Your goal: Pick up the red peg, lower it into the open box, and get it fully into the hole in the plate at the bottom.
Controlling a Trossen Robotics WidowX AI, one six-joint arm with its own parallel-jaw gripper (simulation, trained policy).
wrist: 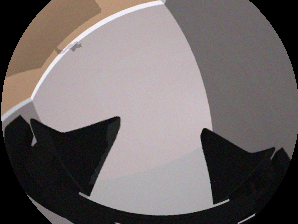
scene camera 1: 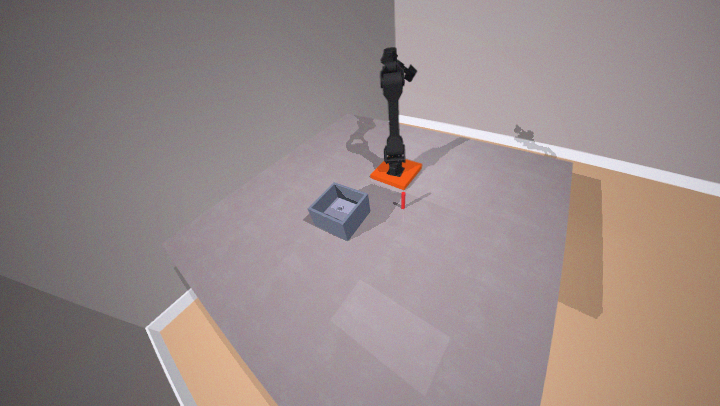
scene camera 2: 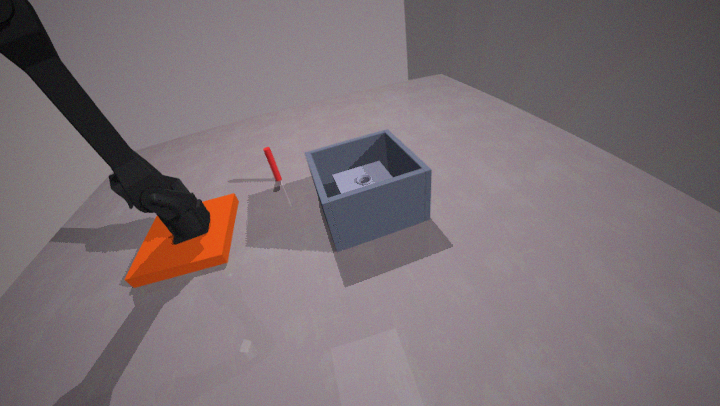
Labels:
grey box: scene camera 1 344, 229; scene camera 2 361, 215; not seen in the wrist view (out of frame)

